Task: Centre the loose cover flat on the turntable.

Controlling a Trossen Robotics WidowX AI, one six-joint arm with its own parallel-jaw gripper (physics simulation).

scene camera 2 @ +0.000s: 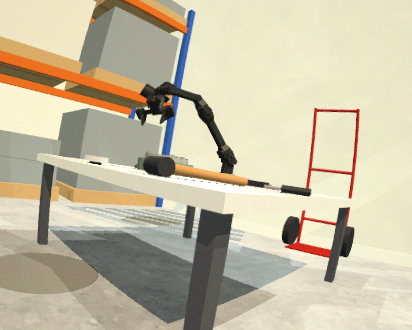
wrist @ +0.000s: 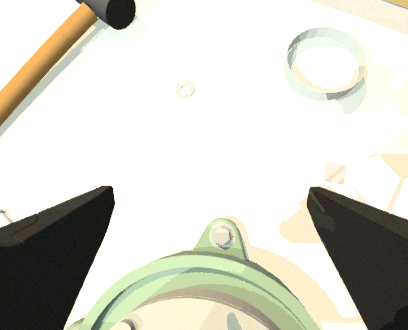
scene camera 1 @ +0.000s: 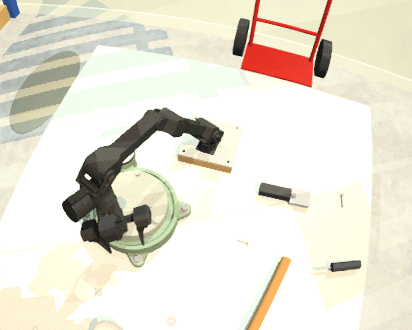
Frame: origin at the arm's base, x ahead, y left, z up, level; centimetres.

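Where they show: gripper, fingertip midpoint: (scene camera 2: 150,124) (wrist: 212,195) (scene camera 1: 127,249); arm's base, origin of the base link: (scene camera 1: 207,145).
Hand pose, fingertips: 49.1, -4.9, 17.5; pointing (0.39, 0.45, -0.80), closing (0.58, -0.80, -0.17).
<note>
Things, the pixels of their top centre, and the offset from my fingertips, as dx, dy, dz.
- pale disc with small round studs, middle of its top: (scene camera 1: 131,200) (scene camera 2: 167,154) -17.7, -8.7, -11.9
- orange-handled mallet, middle of its top: (wrist: 17,56) (scene camera 1: 263,312) (scene camera 2: 204,163) +0.2, +40.4, -15.4
- pale open ring, middle of its top: (wrist: 325,57) (scene camera 2: 96,156) +24.5, +0.7, -18.4
- washer, middle of its top: (wrist: 184,88) +11.4, +16.1, -21.3
- scraper, middle of its top: (scene camera 1: 286,192) (scene camera 2: 264,182) -42.5, +35.8, -18.6
- screwdriver, middle of its top: (scene camera 1: 339,265) (scene camera 2: 288,185) -22.7, +61.0, -18.7
The turntable's green round housing (scene camera 1: 174,212) (scene camera 2: 140,163) (wrist: 200,261) stands on the white table with bolted lugs. A pale disc with small round studs (scene camera 1: 152,190) (wrist: 190,315), which looks like the loose cover, lies inside its green rim. The arm hides its left part in scene camera 1, and the lower frame edge cuts it off in the wrist view, so I cannot tell whether it is centred or level. My gripper (scene camera 1: 126,247) (scene camera 2: 154,122) (wrist: 212,195) is wide open and empty. It hangs above the housing's lug side, well above the table.
An orange-handled mallet (scene camera 1: 270,292) (scene camera 2: 210,174) (wrist: 47,62) lies on the table. A pale open ring (wrist: 325,34) and a washer (wrist: 185,82) lie beyond the lug. A scraper (scene camera 1: 275,192) and a screwdriver (scene camera 1: 346,265) (scene camera 2: 295,190) lie to the right in scene camera 1.
</note>
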